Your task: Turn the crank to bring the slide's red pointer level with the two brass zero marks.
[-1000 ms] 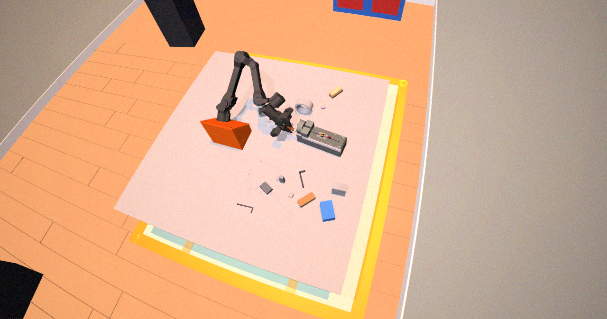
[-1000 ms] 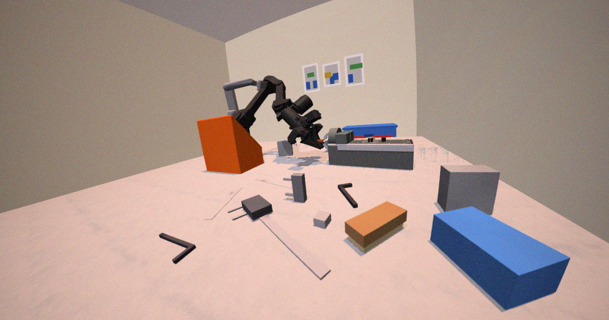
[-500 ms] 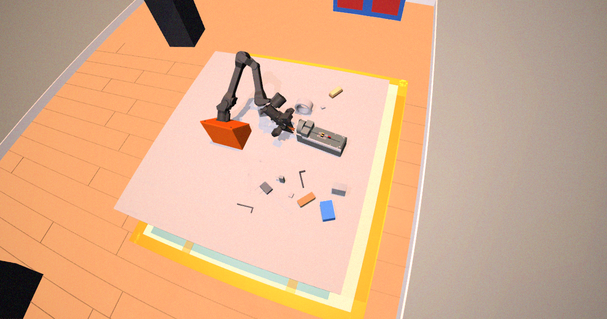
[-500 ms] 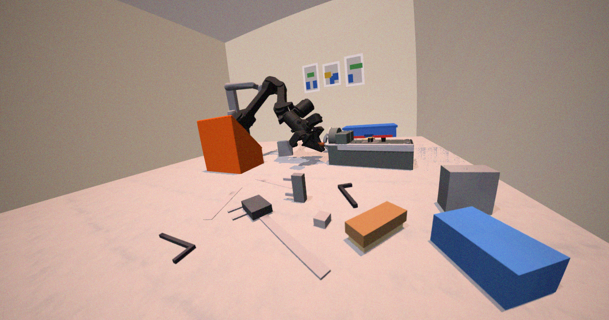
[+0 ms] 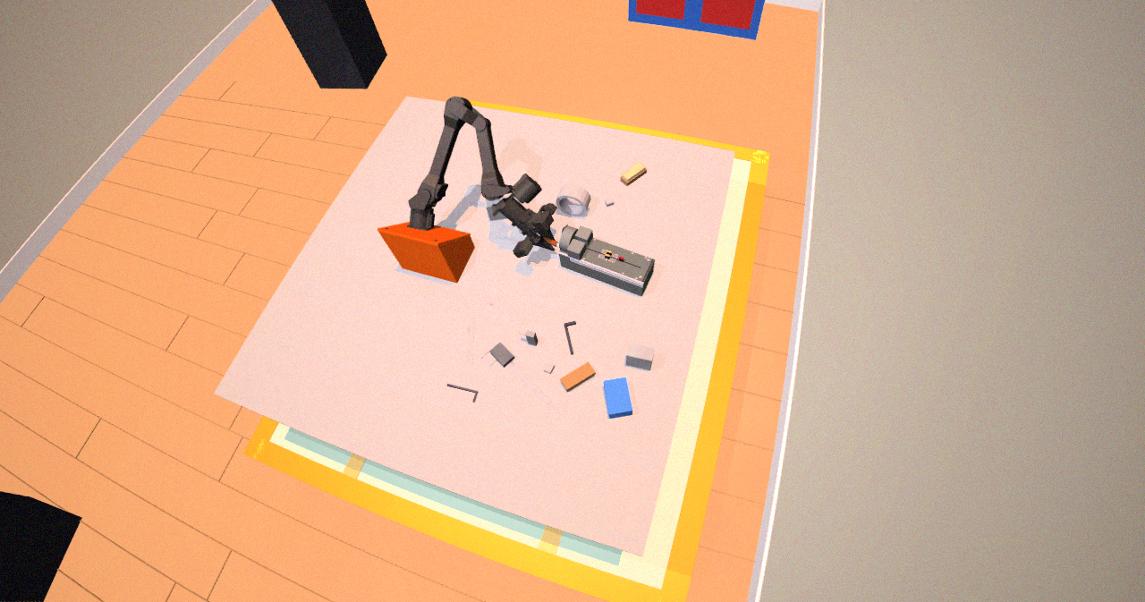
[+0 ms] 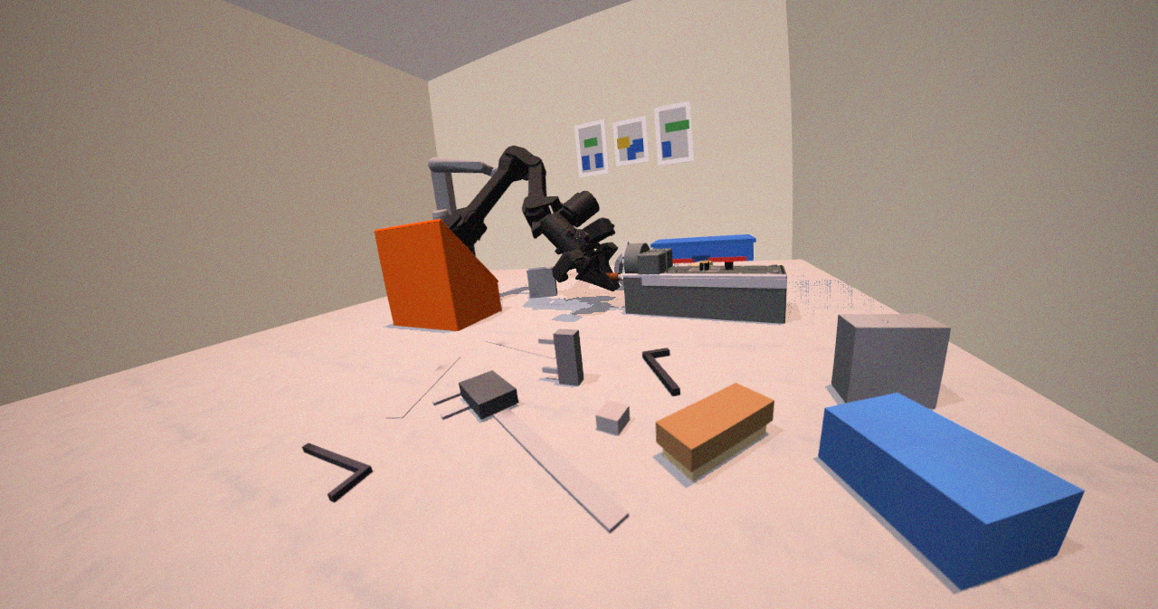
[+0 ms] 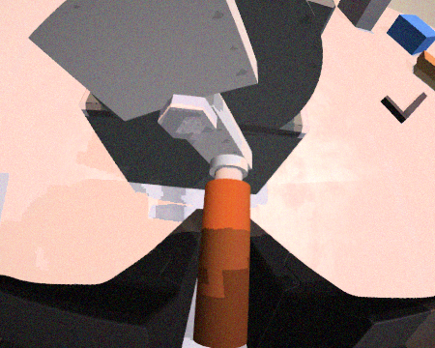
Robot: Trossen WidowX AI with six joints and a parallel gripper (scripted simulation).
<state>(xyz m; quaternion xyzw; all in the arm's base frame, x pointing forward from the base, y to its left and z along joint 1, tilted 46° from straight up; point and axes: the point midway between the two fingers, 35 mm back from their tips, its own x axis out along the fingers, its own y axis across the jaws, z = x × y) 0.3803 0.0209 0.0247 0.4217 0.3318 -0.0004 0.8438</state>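
Now: the crank handle 2 cm behind my gripper tip, 1 cm to the left of it and 2 cm above it. Also, from my gripper tip: red pointer: 20 cm ahead, 4 cm to the right, 4 cm above; blue block: 24 cm ahead, 42 cm to the right, 2 cm below.
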